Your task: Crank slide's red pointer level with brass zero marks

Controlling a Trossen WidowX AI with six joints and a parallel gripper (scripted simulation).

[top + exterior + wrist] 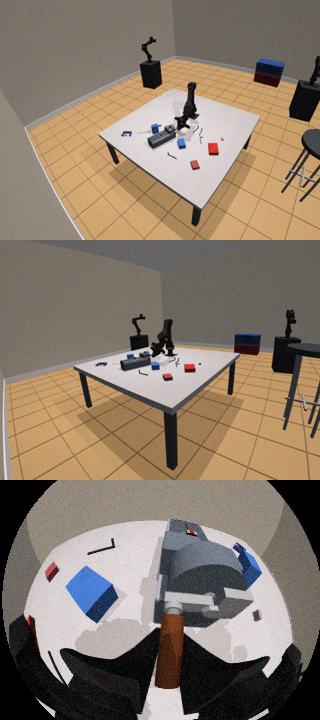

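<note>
My gripper tip is now 2 cm past the brown crank handle, 1 cm to the right of it and 2 cm below it. Round my gripper tip: red pointer 14 cm ahead, 10 cm to the right, 2 cm above.
</note>
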